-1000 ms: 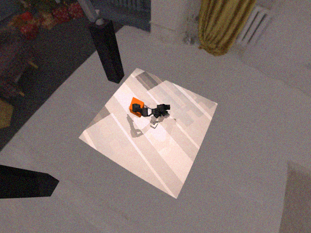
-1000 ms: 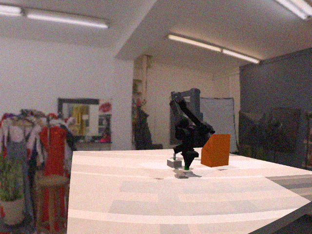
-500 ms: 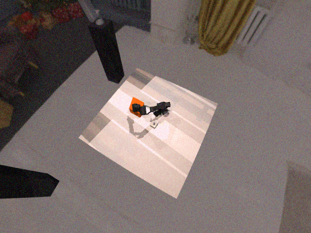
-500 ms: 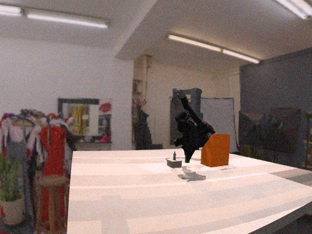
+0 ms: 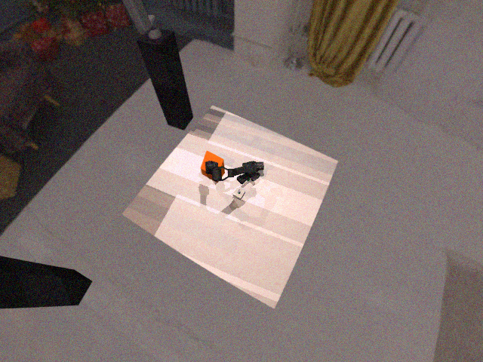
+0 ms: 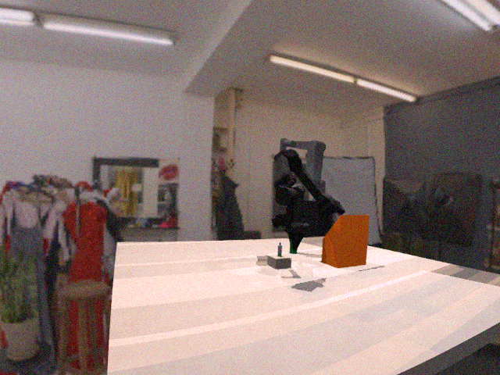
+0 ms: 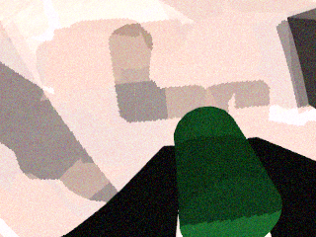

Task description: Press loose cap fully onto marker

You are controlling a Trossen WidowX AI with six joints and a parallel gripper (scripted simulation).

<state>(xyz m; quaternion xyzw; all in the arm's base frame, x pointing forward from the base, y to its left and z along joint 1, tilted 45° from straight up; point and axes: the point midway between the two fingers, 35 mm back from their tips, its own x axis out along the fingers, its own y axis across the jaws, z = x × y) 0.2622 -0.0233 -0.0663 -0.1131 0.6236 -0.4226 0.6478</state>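
Now: the grey holder block 2 cm behind my gripper tip, 11 cm to the right of it and 7 cm below it. The rest, counted from my gripper tip: green cap 1 cm above.
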